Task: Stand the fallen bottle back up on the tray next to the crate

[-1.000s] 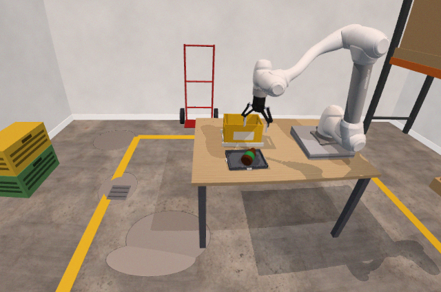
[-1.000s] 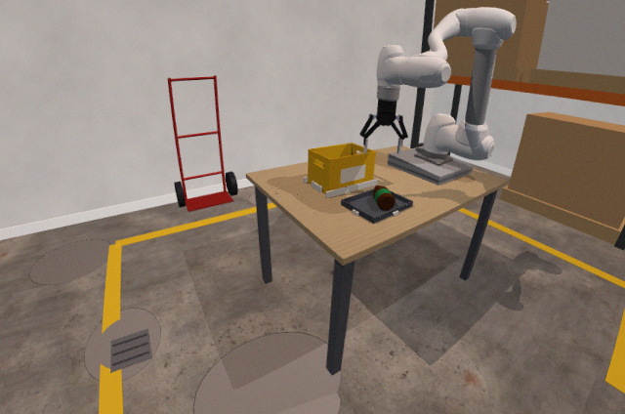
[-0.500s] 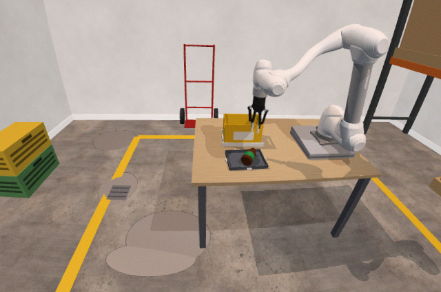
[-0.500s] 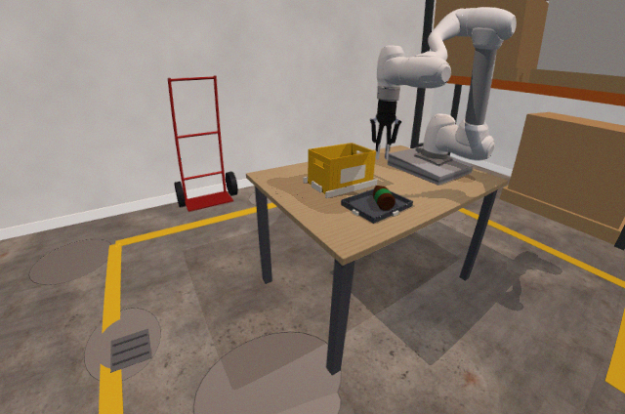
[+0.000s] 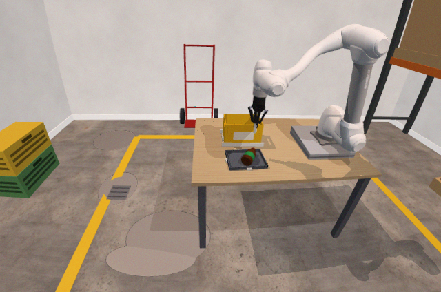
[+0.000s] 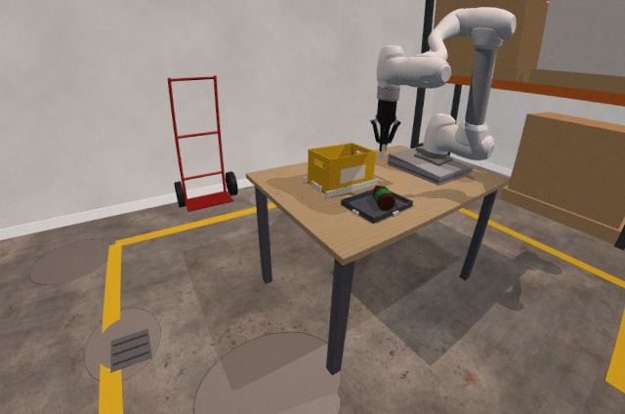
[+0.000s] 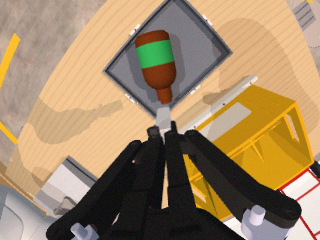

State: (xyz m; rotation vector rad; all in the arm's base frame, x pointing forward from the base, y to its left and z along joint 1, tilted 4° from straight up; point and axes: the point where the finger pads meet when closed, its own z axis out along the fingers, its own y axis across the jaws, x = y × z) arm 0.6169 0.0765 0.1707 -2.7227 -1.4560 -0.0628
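Right now the bottle is 30 mm ahead of my hand, 40 mm to the left of it and 180 mm below it. The rest, counted from my hand: dark tray: 50 mm ahead, 50 mm to the left, 210 mm below; then yellow crate: 30 mm ahead, 220 mm to the right, 140 mm below.
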